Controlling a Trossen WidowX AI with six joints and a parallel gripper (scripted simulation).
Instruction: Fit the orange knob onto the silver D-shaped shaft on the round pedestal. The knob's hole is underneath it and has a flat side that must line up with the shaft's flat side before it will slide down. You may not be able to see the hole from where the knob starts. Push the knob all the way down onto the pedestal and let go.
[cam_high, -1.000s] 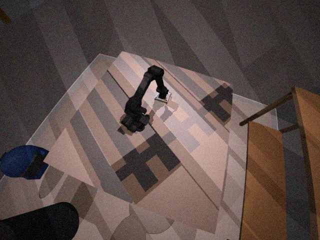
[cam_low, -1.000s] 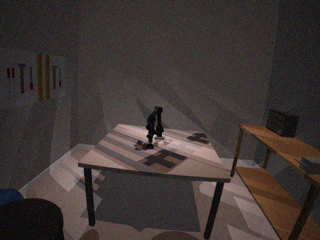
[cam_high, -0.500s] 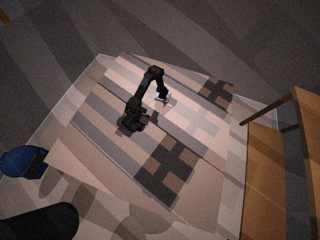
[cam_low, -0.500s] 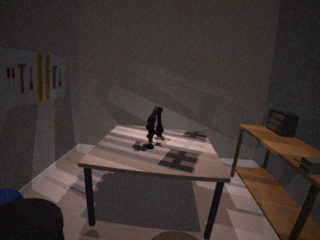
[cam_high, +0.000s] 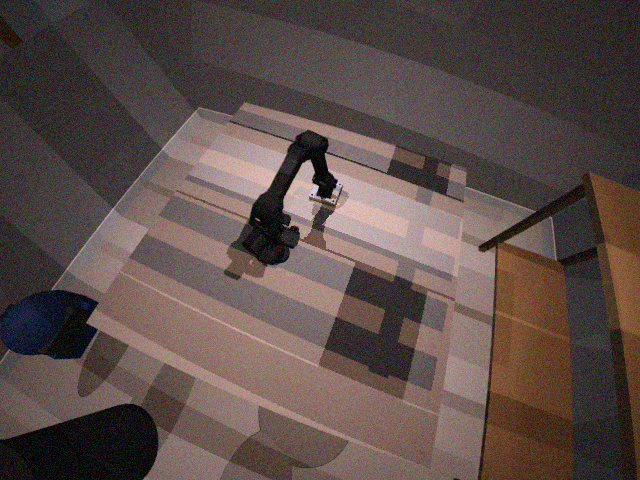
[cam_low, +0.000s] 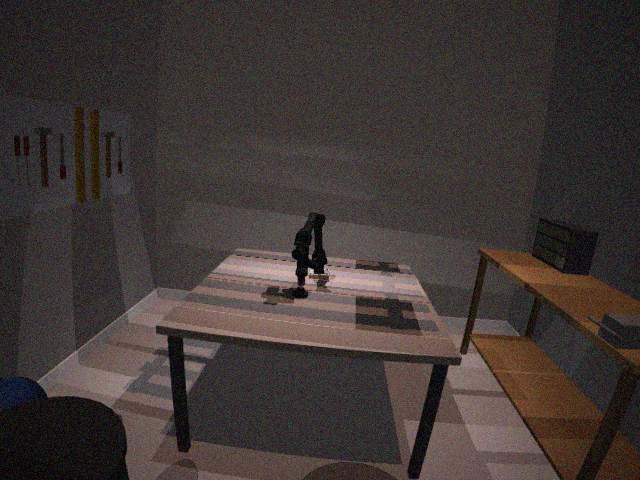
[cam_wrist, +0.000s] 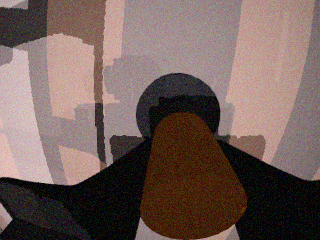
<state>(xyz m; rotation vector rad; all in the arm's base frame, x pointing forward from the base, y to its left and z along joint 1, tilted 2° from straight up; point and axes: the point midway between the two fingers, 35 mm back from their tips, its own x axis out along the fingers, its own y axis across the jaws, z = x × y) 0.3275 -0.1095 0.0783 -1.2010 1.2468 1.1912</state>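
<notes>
Now: gripper tip 30 mm below the orange knob. The rest, counted from my gripper tip: round dark pedestal (40 mm below).
</notes>
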